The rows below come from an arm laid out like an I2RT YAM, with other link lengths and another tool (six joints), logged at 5 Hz.
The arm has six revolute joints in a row. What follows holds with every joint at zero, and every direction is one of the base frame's.
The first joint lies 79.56 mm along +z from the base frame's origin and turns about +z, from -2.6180 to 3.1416 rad.
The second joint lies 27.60 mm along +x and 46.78 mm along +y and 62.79 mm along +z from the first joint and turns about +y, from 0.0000 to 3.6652 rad.
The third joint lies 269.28 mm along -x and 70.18 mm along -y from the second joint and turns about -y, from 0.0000 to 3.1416 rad.
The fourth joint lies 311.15 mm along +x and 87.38 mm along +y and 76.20 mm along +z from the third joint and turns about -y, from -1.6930 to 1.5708 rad.
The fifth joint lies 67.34 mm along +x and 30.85 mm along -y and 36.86 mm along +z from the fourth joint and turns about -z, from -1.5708 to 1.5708 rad.
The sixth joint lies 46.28 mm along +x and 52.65 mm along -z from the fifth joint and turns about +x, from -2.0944 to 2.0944 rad.
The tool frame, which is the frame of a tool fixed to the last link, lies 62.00 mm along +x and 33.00 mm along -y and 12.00 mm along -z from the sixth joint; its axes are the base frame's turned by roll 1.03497, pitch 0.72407 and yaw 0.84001 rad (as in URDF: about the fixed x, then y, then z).
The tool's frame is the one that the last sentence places.
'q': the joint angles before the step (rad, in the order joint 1, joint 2, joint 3, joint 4, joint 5, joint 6). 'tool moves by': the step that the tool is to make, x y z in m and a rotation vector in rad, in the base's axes. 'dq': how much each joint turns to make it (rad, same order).
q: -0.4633, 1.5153, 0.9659, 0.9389, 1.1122, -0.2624
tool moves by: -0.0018, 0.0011, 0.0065, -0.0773, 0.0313, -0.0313
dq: -0.0001, 0.0373, -0.0142, 0.2345, -0.0109, -0.1972
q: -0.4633, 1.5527, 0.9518, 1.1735, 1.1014, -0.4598
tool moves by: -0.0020, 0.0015, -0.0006, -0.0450, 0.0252, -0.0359
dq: 0.0001, 0.0390, -0.0083, 0.1686, -0.0015, -0.1387
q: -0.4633, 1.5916, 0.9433, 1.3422, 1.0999, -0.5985
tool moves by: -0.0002, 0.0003, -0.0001, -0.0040, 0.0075, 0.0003
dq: 0.0001, 0.0008, -0.0031, 0.0091, -0.0046, -0.0114
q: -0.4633, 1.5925, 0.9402, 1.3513, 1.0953, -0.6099
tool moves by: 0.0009, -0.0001, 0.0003, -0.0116, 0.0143, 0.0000
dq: -0.0001, 0.0086, 0.0002, 0.0252, -0.0110, -0.0274
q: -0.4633, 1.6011, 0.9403, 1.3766, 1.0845, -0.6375
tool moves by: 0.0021, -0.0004, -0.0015, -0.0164, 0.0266, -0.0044
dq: 0.0001, 0.0209, 0.0015, 0.0453, -0.0144, -0.0481
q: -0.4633, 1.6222, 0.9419, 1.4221, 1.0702, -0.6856
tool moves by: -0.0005, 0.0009, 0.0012, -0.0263, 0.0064, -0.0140
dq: 0.0001, 0.0196, 0.0027, 0.0750, -0.0083, -0.0594
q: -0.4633, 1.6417, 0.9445, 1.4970, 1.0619, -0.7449
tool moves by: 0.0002, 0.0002, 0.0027, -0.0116, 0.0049, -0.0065
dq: -0.0001, 0.0065, 0.0066, 0.0244, -0.0047, -0.0272
